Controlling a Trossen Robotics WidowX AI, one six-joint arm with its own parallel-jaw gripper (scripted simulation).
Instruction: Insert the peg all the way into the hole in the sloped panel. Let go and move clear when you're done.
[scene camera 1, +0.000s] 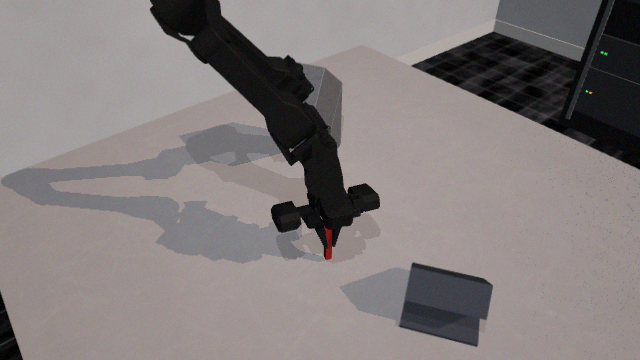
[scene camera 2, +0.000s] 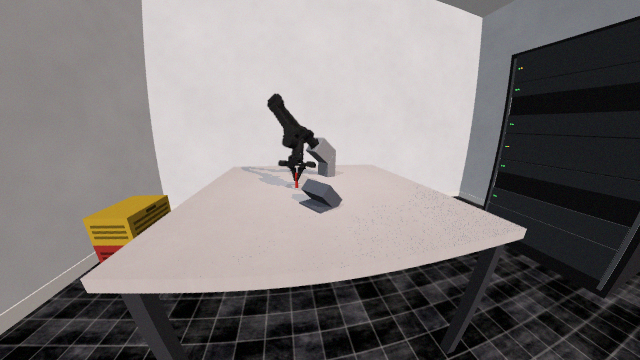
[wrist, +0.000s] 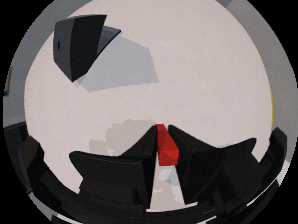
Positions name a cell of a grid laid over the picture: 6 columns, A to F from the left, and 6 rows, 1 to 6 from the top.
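In scene camera 1 I see my gripper (scene camera 1: D5). The wrist view shows me the gripper (wrist: D4) too.
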